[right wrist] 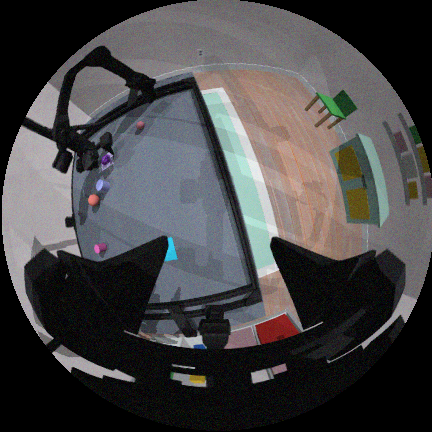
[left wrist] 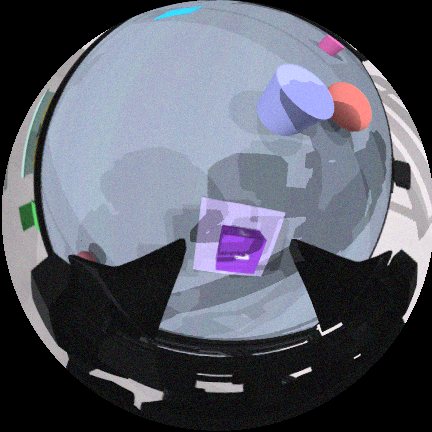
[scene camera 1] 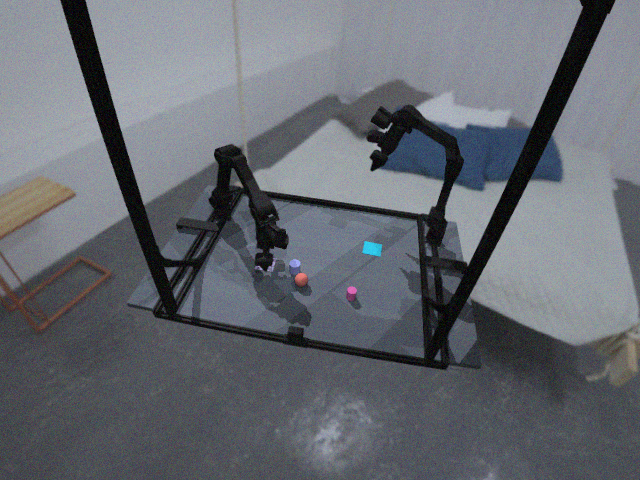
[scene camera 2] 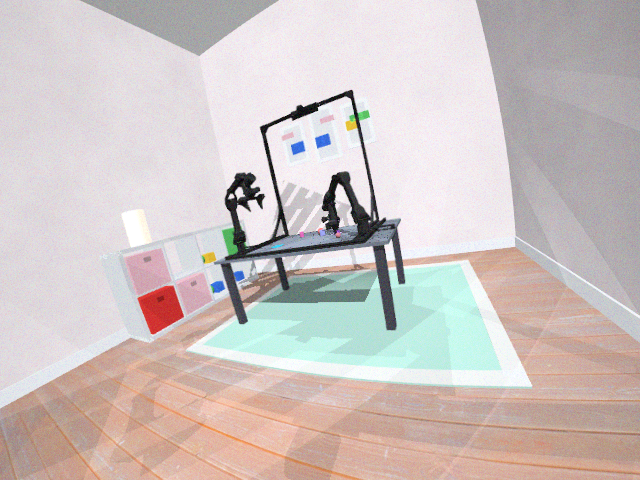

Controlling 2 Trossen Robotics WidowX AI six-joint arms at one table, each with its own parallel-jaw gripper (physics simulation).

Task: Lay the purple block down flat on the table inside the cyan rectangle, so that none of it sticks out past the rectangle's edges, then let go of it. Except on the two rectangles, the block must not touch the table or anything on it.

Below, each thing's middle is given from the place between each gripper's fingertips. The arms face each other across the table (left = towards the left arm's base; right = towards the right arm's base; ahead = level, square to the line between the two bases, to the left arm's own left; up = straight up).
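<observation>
From my right hand, the lilac rectangle (left wrist: 213,213) is 380 mm to the left, 350 mm behind and 280 mm below, and the orange-red ball (left wrist: 352,112) is 230 mm to the left, 430 mm behind and 260 mm below. With the lavender cylinder (left wrist: 294,98), it's my right hand that is 260 mm to the right of it, 360 mm past it and 260 mm above it.
My left hand is 1 cm above the lilac rectangle. The lavender cylinder is 1 cm behind my left hand, 11 cm to the right of it and 1 cm above it, while the orange-red ball is 8 cm behind that hand, 15 cm to the right of it and 2 cm above it. By its middle, the rectangle is nearer to my left hand than to my right hand, and by its middle, the cylinder is nearer to my left hand than to my right hand as well.
</observation>
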